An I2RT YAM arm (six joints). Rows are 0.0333 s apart.
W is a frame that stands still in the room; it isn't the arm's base.
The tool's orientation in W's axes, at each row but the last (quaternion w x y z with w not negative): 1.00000 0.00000 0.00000 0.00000; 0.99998 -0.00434 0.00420 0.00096; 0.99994 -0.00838 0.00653 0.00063; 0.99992 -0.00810 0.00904 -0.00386; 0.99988 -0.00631 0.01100 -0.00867; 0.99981 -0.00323 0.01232 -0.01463; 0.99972 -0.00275 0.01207 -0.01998; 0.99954 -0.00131 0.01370 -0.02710
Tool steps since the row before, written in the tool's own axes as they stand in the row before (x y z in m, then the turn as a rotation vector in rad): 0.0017 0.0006 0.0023 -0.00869 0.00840 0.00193; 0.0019 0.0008 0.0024 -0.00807 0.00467 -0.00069; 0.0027 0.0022 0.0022 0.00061 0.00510 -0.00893; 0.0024 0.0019 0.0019 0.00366 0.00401 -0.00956; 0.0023 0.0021 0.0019 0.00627 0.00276 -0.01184; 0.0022 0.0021 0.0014 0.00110 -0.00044 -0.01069; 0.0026 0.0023 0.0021 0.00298 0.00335 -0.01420; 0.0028 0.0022 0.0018 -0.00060 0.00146 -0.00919
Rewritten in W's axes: 0.0017 0.0006 0.0023 -0.00869 0.00840 0.00193; 0.0019 0.0008 0.0024 -0.00808 0.00465 -0.00066; 0.0027 0.0022 0.0021 0.00049 0.00495 -0.00902; 0.0024 0.0019 0.0018 0.00352 0.00383 -0.00969; 0.0024 0.0021 0.0018 0.00605 0.00250 -0.01201; 0.0023 0.0020 0.0013 0.00082 -0.00054 -0.01071; 0.0027 0.0022 0.0020 0.00277 0.00316 -0.01429; 0.0030 0.0020 0.0017 -0.00077 0.00147 -0.00918
